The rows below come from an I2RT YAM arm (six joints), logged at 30 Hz.
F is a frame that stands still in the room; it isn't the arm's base.
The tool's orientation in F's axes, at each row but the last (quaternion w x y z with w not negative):
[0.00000 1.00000 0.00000 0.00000]
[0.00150 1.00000 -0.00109 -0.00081]
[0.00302 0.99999 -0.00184 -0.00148]
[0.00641 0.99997 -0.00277 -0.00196]
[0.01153 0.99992 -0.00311 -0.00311]
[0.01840 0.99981 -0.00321 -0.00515]
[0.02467 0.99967 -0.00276 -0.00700]
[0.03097 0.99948 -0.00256 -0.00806]
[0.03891 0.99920 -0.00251 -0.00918]
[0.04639 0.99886 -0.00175 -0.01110]
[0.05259 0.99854 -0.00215 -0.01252]
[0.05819 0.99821 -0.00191 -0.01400]
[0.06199 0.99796 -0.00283 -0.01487]
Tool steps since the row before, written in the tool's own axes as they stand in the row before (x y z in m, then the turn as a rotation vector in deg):
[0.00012 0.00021 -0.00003 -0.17 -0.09 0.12]
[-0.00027 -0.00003 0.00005 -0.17 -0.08 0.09]
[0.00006 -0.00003 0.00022 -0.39 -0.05 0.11]
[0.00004 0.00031 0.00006 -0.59 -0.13 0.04]
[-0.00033 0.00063 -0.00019 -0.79 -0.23 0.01]
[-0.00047 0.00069 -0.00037 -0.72 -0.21 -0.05]
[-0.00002 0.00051 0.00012 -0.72 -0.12 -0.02]
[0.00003 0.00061 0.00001 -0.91 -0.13 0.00]
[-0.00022 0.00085 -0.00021 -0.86 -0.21 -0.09]
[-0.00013 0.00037 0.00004 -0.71 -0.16 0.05]
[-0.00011 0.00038 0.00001 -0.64 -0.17 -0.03]
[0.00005 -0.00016 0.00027 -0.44 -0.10 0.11]
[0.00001 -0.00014 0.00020 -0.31 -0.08 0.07]
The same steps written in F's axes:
[0.00012 -0.00021 0.00003 -0.17 0.09 -0.12]
[-0.00027 0.00003 -0.00005 -0.17 0.08 -0.09]
[0.00006 0.00003 -0.00022 -0.39 0.05 -0.11]
[0.00004 -0.00031 -0.00006 -0.59 0.13 -0.04]
[-0.00033 -0.00062 0.00021 -0.79 0.23 -0.01]
[-0.00047 -0.00067 0.00040 -0.72 0.22 0.05]
[-0.00002 -0.00052 -0.00009 -0.72 0.13 0.02]
[0.00003 -0.00061 0.00003 -0.91 0.13 0.01]
[-0.00022 -0.00083 0.00028 -0.86 0.22 0.09]
[-0.00013 -0.00037 0.00000 -0.71 0.16 -0.05]
[-0.00011 -0.00038 0.00003 -0.64 0.18 0.03]
[0.00004 0.00013 -0.00029 -0.44 0.09 -0.11]
[0.00000 0.00011 -0.00022 -0.31 0.07 -0.07]

